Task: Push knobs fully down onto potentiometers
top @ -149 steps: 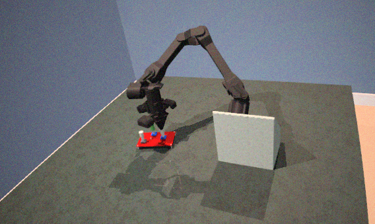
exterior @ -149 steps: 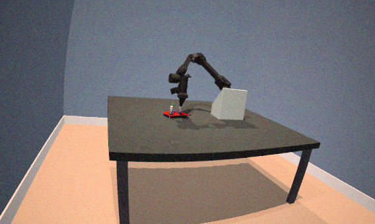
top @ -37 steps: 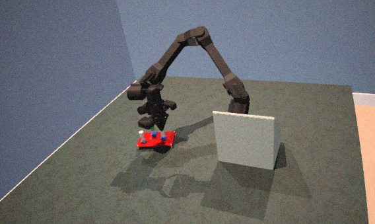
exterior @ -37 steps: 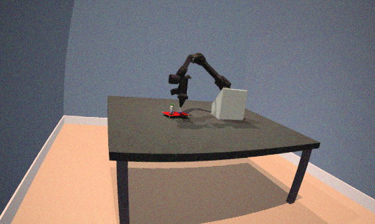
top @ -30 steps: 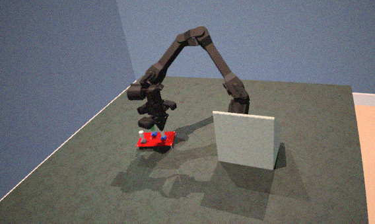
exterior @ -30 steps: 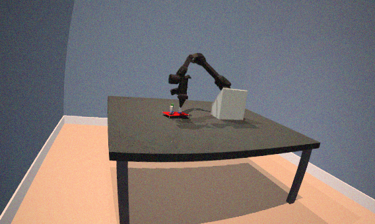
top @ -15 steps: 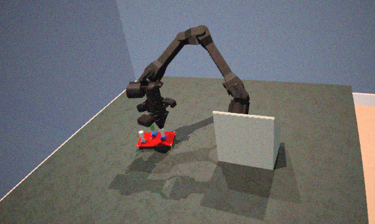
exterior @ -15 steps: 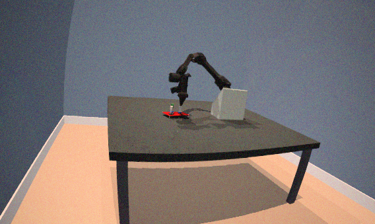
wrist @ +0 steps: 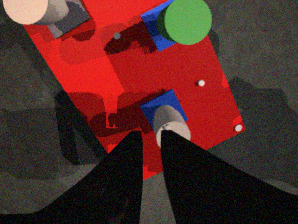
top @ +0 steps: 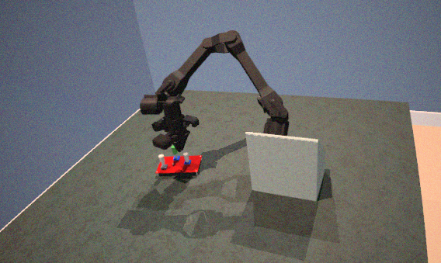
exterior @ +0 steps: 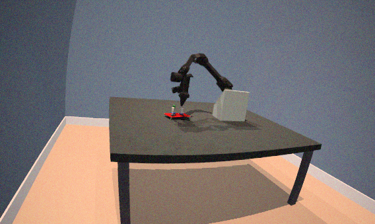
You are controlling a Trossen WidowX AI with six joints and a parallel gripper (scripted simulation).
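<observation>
Right now the grey knob is 60 mm ahead of my gripper tip, 40 mm to the left of it and 30 mm below it.
</observation>
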